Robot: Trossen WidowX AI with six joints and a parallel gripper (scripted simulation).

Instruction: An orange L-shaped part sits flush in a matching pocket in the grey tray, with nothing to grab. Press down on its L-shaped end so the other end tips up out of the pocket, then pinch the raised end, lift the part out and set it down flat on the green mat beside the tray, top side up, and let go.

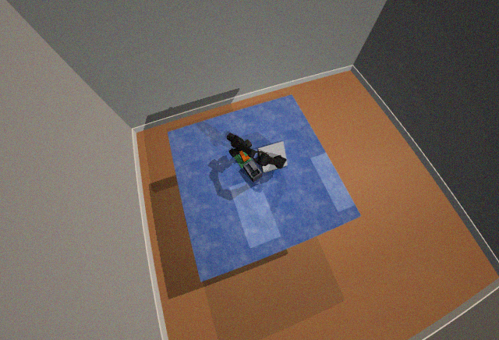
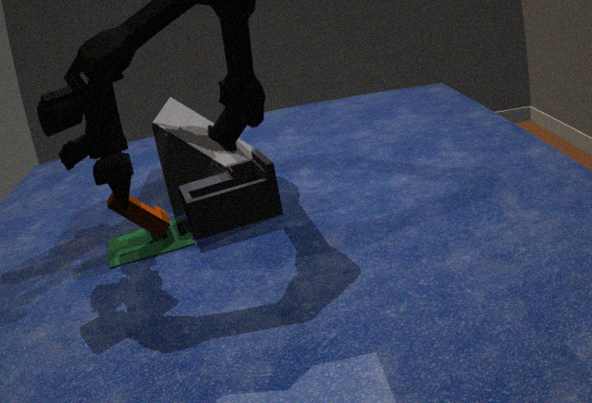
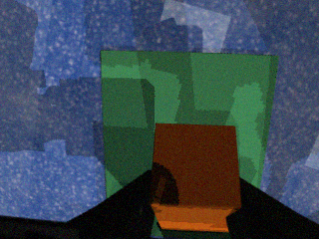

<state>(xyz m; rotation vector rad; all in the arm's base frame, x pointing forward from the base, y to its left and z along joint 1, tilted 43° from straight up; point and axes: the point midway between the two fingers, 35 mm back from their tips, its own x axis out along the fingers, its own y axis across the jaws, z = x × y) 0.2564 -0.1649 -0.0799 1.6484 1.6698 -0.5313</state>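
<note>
The orange L-shaped part lies 3 cm to the left of my gripper tip, 3 cm below it and 2 cm behind it. The rest, counted from my gripper tip: green mat (9 cm below, 2 cm to the left).
</note>
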